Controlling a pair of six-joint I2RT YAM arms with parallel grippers.
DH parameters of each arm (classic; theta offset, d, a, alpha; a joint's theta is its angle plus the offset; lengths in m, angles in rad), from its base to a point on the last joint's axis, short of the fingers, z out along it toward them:
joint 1: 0 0.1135 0.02 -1.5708
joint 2: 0 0 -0.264 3.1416
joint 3: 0.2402 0 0.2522 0
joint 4: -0.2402 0 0.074 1.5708
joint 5: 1.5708 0 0 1.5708
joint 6: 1.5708 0.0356 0 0
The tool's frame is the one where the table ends.
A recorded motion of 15 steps. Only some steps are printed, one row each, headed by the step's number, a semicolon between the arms.
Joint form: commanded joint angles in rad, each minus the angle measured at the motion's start. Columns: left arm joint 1, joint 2, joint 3, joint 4, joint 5, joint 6; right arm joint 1, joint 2, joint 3, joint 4, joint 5, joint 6.
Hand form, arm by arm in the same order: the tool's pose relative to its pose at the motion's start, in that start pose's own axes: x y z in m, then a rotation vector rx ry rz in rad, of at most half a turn. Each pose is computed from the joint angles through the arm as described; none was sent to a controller.
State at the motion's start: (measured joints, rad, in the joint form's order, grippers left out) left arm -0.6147 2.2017 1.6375 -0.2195 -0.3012 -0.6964; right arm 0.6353 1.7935 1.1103 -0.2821 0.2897 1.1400
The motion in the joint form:
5: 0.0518 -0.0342 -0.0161 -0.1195 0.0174 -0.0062; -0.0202 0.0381 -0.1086 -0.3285 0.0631 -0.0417
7: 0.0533 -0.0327 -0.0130 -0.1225 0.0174 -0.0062; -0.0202 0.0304 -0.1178 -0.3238 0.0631 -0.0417
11: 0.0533 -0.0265 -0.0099 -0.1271 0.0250 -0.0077; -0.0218 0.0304 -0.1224 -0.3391 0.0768 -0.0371
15: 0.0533 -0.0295 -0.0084 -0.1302 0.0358 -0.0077; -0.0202 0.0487 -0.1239 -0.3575 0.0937 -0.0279
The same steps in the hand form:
5: -0.0100 0.0263 -0.0045 -0.0830 0.0715 -0.0137; 0.0272 -0.0712 0.0128 0.4416 0.1372 -0.1730
7: -0.0106 0.0267 -0.0041 -0.0848 0.0722 -0.0144; 0.0275 -0.0726 0.0115 0.4389 0.1358 -0.1720
11: -0.0092 0.0269 -0.0023 -0.0837 0.0827 -0.0143; 0.0278 -0.0757 0.0111 0.4618 0.1305 -0.1754
15: -0.0099 0.0262 -0.0035 -0.0745 0.0886 -0.0153; 0.0307 -0.0798 0.0142 0.5001 0.1294 -0.1842

